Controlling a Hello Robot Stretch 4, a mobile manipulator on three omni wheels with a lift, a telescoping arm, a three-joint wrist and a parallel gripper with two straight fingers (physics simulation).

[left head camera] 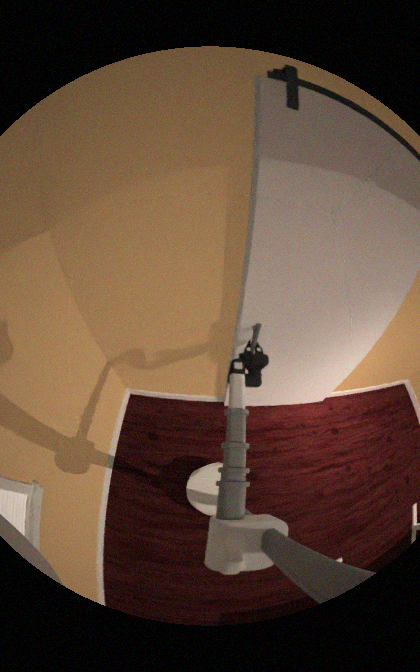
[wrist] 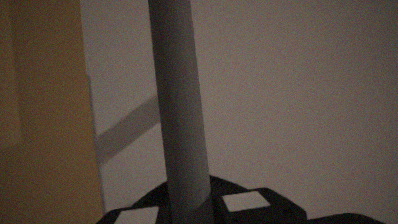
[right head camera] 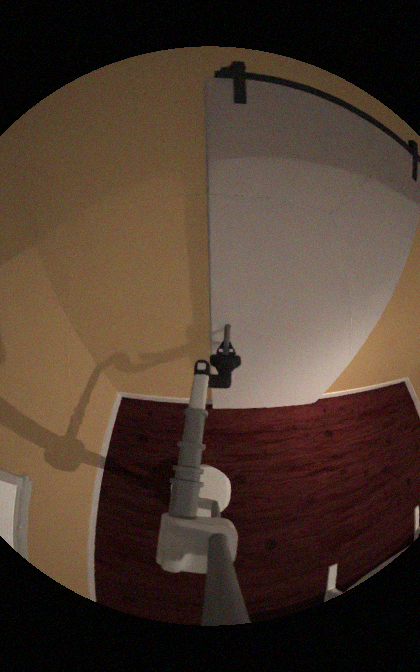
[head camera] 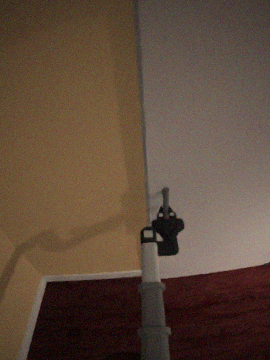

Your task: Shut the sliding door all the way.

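Where they show: robot's base, origin of its link: [left head camera: 215,487] [right head camera: 201,489].
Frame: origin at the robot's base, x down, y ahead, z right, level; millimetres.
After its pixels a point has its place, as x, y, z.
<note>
The white sliding door [head camera: 210,125] {-1258, 750, 260} [left head camera: 300,250] {-1347, 747, 206} [right head camera: 280,250] {-1338, 750, 274} [wrist: 300,100] {-936, 746, 201} hangs on the right. Its left edge lies against the yellow wall, with a thin grey strip along it in the head and left head camera views. No opening shows between the door and the wall. The door's upright grey bar handle [head camera: 166,196] {-984, 671, 89} [left head camera: 257,330] {-991, 671, 89} [right head camera: 227,331] {-990, 671, 92} [wrist: 179,90] {-948, 670, 89} is near that left edge. My gripper [head camera: 167,212] [left head camera: 254,347] {-875, 717, 89} [right head camera: 226,348] {-875, 717, 89} [wrist: 190,192] {-875, 717, 89} is shut on the lower part of the handle. The fingers hide part of the bar.
A black rail [left head camera: 350,103] [right head camera: 320,93] with hanger brackets runs above the door. The yellow wall [head camera: 65,125] {-1291, 778, -294} [left head camera: 150,275] {-1178, 773, -393} [right head camera: 125,275] {-1215, 773, -375} continues left to a corner. The dark red floor [head camera: 90,320] {28, 445, -458} [left head camera: 310,465] {28, 152, 814} [right head camera: 300,475] {28, 96, 796} lies below. A grey-white frame [left head camera: 35,515] {-790, -408, -808} [right head camera: 22,515] stands at the lower left.
</note>
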